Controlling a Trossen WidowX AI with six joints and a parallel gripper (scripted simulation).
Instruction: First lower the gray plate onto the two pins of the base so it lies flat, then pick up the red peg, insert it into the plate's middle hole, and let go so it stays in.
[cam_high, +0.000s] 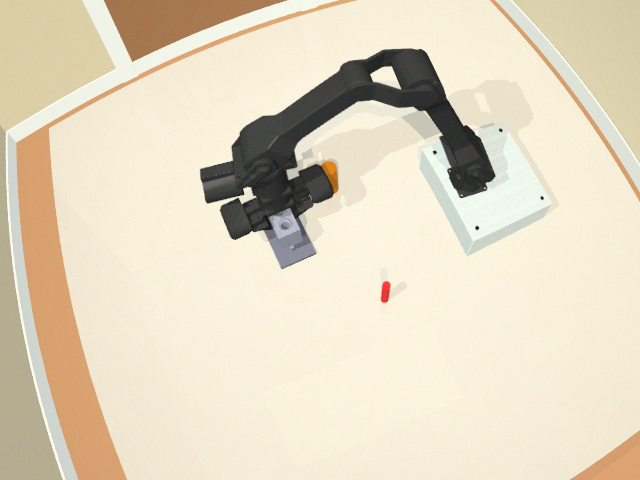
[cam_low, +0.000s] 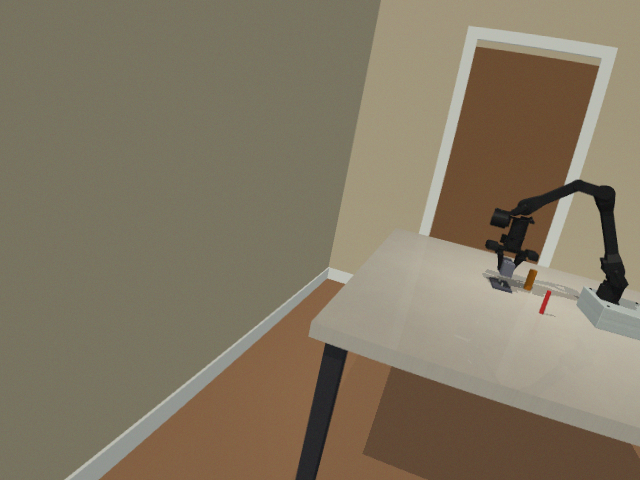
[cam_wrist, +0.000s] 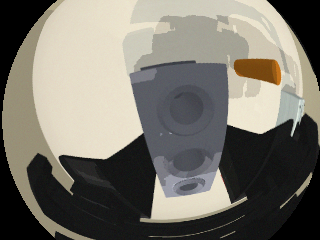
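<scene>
My gripper tip is now 180 mm to the right of the red peg, 130 mm past it and 20 mm above it. Round my gripper tip: gray plate: 30 mm above; orange cylinder: 110 mm behind, 70 mm to the right, 20 mm below.
</scene>
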